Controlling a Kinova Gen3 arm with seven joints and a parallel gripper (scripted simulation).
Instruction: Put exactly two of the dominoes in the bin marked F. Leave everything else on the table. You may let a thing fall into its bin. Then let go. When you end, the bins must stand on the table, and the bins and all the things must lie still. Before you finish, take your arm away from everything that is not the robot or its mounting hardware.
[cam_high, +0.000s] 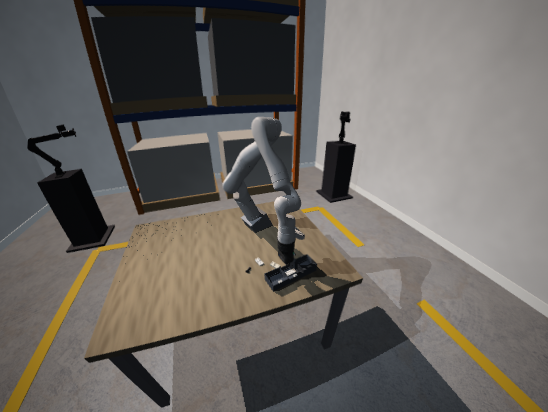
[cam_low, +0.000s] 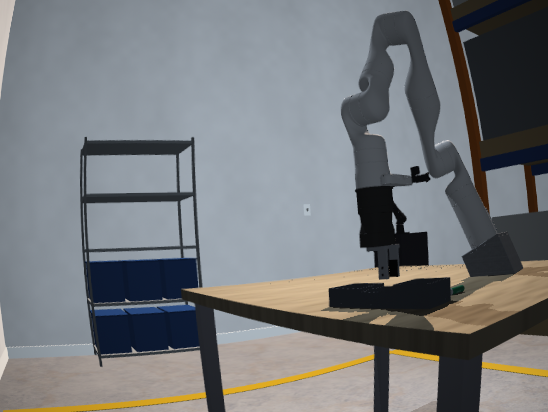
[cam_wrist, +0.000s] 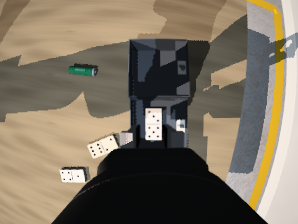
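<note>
My hand is 130 mm past the green cylinder, 80 mm to the right of it and 60 mm above it. The rest, counted from my hand: dark piece: 190 mm to the right, 90 mm behind, 60 mm below.
</note>
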